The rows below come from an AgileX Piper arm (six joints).
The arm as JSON. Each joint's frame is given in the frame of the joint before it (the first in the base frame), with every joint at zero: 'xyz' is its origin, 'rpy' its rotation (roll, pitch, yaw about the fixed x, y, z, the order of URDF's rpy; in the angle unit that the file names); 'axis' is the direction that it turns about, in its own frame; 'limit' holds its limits. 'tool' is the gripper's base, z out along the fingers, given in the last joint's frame.
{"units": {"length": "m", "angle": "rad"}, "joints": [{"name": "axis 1", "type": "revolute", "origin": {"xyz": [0.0, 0.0, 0.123], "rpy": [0.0, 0.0, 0.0]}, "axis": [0.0, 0.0, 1.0], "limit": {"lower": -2.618, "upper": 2.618}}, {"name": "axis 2", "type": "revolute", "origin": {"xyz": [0.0, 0.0, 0.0], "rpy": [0.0, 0.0, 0.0]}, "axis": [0.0, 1.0, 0.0], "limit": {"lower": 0.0, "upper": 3.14}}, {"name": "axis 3", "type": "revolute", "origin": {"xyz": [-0.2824, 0.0, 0.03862], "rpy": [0.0, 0.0, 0.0]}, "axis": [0.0, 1.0, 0.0], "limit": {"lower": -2.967, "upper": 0.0}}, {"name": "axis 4", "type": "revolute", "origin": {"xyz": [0.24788, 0.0, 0.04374], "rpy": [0.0, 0.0, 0.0]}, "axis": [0.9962, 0.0, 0.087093], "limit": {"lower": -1.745, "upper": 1.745}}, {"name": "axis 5", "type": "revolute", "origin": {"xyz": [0.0, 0.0, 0.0], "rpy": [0.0, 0.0, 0.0]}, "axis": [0.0, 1.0, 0.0], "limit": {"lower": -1.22, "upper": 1.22}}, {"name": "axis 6", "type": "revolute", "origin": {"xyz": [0.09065, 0.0, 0.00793], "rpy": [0.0, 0.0, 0.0]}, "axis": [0.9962, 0.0, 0.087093], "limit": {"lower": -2.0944, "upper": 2.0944}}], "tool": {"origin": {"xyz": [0.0, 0.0, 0.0], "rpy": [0.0, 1.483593, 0.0]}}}
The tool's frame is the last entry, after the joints.
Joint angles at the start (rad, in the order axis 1, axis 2, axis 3, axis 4, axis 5, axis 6):
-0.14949 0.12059 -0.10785 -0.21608 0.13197 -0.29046
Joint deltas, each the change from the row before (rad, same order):
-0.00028 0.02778 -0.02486 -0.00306 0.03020 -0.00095
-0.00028 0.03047 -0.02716 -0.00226 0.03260 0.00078
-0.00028 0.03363 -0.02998 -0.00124 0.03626 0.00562
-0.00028 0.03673 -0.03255 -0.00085 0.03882 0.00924
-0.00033 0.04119 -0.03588 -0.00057 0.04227 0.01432
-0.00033 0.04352 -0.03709 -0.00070 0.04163 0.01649
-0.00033 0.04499 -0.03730 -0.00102 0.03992 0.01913
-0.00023 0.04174 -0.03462 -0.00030 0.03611 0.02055
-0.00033 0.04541 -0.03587 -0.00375 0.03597 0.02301
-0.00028 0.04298 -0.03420 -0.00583 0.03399 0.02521
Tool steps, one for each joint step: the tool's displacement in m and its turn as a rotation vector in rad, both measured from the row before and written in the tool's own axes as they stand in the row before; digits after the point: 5 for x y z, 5 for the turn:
-0.00328 -0.00249 0.00180 -0.00940 0.03175 -0.00405
-0.00362 -0.00273 0.00197 -0.01034 0.03437 -0.00154
-0.00400 -0.00298 0.00217 -0.01156 0.03817 0.00428
-0.00443 -0.00320 0.00237 -0.01229 0.04117 0.00824
-0.00497 -0.00345 0.00271 -0.01324 0.04564 0.01351
-0.00538 -0.00349 0.00295 -0.01281 0.04624 0.01545
-0.00565 -0.00341 0.00318 -0.01197 0.04597 0.01765
-0.00545 -0.00303 0.00298 -0.01033 0.04186 0.01972
-0.00581 -0.00310 0.00353 -0.00876 0.04448 0.01882
-0.00567 -0.00292 0.00338 -0.00605 0.04218 0.01922

